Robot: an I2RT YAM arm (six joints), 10 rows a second.
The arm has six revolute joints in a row. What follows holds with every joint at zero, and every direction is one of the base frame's.
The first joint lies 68 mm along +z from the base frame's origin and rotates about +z.
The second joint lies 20 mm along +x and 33.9 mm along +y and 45.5 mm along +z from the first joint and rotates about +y.
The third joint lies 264 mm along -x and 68.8 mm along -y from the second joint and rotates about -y.
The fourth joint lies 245 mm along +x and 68.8 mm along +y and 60 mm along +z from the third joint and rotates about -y.
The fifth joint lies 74 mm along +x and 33.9 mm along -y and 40.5 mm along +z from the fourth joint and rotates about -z.
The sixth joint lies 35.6 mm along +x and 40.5 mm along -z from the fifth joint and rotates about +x.
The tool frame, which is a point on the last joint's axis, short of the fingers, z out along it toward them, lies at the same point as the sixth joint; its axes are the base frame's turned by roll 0, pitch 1.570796 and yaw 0 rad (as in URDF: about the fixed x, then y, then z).
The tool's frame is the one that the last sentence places.
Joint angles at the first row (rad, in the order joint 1, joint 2, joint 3, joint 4, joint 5, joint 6):
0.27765 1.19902 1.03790 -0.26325 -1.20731 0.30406
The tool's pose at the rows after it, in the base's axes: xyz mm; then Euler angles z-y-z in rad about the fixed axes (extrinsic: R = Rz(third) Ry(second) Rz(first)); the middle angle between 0 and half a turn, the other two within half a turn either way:
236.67 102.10 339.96 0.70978 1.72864 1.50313
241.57 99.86 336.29 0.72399 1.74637 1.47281
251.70 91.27 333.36 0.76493 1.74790 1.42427
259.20 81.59 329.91 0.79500 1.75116 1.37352
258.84 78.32 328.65 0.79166 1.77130 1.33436
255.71 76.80 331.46 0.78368 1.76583 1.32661
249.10 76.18 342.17 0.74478 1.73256 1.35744
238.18 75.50 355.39 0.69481 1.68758 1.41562
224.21 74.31 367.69 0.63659 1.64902 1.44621
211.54 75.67 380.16 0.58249 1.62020 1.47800
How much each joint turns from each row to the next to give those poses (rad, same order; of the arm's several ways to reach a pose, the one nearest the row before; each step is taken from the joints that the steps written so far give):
0.00097 0.00382 -0.00721 -0.00311 0.01576 -0.00512
-0.01226 0.01509 0.00361 -0.01193 0.02349 -0.00445
-0.04072 0.02316 0.00243 0.02526 0.00764 0.04648
-0.04055 0.01401 -0.00462 0.02145 0.01050 0.03446
-0.00977 -0.00649 -0.00254 -0.01925 0.03458 -0.01163
-0.00349 -0.01613 -0.00426 0.00333 0.00158 0.00650
-0.00039 -0.02676 0.00890 0.00892 -0.04119 -0.00403
0.00115 -0.03945 0.00585 0.01532 -0.06861 -0.00159
0.00343 -0.05640 -0.01328 0.04756 -0.03692 0.02498
0.01498 -0.04497 -0.00107 0.04011 -0.02236 0.02511

